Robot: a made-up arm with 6 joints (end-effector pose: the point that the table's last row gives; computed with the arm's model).
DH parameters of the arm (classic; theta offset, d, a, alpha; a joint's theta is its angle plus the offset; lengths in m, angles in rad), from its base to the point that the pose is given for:
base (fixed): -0.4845 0 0.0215 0
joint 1: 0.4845 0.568 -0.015 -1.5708
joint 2: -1.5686 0 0.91 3.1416
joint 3: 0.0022 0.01 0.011 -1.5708
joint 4: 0 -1.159 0.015 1.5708
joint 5: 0 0.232 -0.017 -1.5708
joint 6: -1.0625 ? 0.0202 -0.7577
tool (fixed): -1.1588 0.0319 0 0
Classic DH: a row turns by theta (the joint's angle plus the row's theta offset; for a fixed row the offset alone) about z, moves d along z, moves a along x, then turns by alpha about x.
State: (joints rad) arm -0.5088 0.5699 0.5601 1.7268 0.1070 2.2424
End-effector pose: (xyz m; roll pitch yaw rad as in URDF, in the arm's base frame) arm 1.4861 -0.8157 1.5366 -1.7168 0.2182 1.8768
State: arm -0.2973 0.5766 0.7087 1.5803 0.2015 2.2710
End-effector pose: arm 1.5826 -0.5062 1.7019 -1.8973 0.2471 2.1485
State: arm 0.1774 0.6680 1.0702 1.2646 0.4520 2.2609
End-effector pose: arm 1.5809 0.1989 1.9420 -2.2858 0.3604 2.8368
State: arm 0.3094 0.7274 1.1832 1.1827 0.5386 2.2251
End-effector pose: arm 1.5498 0.3937 1.9574 -2.3813 0.3929 3.0603
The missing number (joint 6, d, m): -0.0552
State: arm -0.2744 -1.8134 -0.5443 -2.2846 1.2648 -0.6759
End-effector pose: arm -0.2840 0.2027 1.4030 -2.7465 -0.6098 1.4906
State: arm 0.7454 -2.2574 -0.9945 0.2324 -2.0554 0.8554
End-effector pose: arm -0.1337 -0.4542 1.1025 0.6987 -0.7411 -1.4153
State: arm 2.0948 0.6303 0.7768 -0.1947 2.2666 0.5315
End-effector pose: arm -0.5981 1.5282 1.4663 -2.4123 0.6003 1.1524
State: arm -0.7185 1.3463 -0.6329 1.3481 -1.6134 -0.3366
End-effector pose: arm 0.4458 -0.4917 -0.4001 -2.3303 -0.2628 -0.1427
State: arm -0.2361 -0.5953 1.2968 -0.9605 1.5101 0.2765
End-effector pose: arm -0.7460 -0.0125 2.4596 -2.1690 -0.4698 -0.1322
